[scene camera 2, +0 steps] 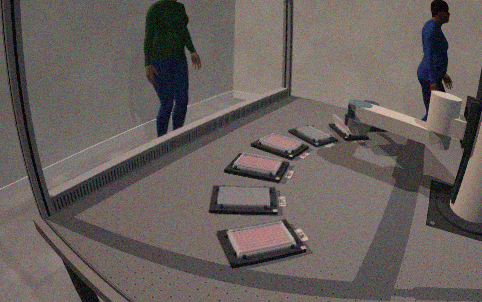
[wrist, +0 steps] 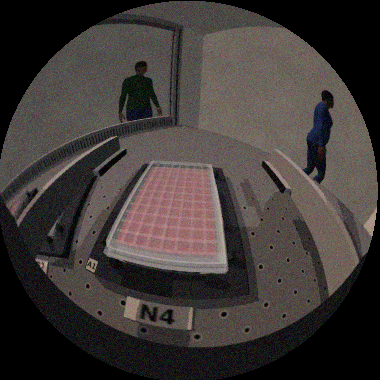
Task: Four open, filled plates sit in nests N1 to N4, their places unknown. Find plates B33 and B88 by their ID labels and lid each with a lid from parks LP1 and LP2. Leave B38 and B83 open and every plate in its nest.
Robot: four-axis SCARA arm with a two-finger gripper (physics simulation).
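Frame: origin at the arm's base, x left, y ahead, z down, level; metres.
Seen in the pictures: gripper, fingertip midpoint: (wrist: 193,144); arm's base, origin of the base link: (scene camera 2: 467,214).
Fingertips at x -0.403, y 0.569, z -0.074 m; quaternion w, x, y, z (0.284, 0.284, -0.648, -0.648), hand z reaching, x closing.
Observation:
Pixels of each thing's top centre, then the offset from my fingertips to it. "spot": a spot on its surface instead. Level surfaces: height alone.
- open plate with pink wells, middle of its top: (wrist: 172,191) dx +0.030, dy -0.008, dz +0.035 m
- black nest N4, middle of its top: (wrist: 172,195) (scene camera 2: 349,127) dx +0.030, dy -0.008, dz +0.039 m
- N4 label, surface spot: (wrist: 159,314) spot: dx +0.097, dy -0.077, dz +0.059 m
- nearest plate, middle of its top: (scene camera 2: 261,235) dx +0.825, dy -0.052, dz +0.035 m
- second plate, middle of its top: (scene camera 2: 258,161) dx +0.524, dy +0.139, dz +0.035 m
- third plate, middle of its top: (scene camera 2: 280,140) dx +0.346, dy +0.157, dz +0.035 m
- nearer lid, middle of its top: (scene camera 2: 244,195) dx +0.697, dy +0.075, dz +0.043 m
- farther lid, middle of its top: (scene camera 2: 313,132) dx +0.176, dy +0.102, dz +0.043 m
- perforated table, its level: dz +0.061 m
- park, middle of its top: (wrist: 51,197) (scene camera 2: 313,131) dx +0.176, dy +0.102, dz +0.041 m
An open plate with pink wells (wrist: 170,212) sits in the black nest N4 (wrist: 210,290), behind the N4 label (wrist: 159,314); its ID is not readable. My gripper (wrist: 193,144) (scene camera 2: 349,127) is open and empty above this nest, its fingers apart to the left and right of the plate. In the scene view, pink open plates sit in three other nests: the nearest plate (scene camera 2: 262,237), a second plate (scene camera 2: 257,164) and a third plate (scene camera 2: 280,142). Grey lids lie on two parks, one nearer lid (scene camera 2: 245,196) and one farther lid (scene camera 2: 314,133). Their labels are too small to read.
The nests and parks stand in a curved row on the perforated table (scene camera 2: 165,220). A park (wrist: 62,245) beside N4 is partly hidden by the left finger. A slotted rail (scene camera 2: 170,139) (wrist: 85,147) edges the table. Two people stand beyond it. The arm (scene camera 2: 400,119) reaches in from the right.

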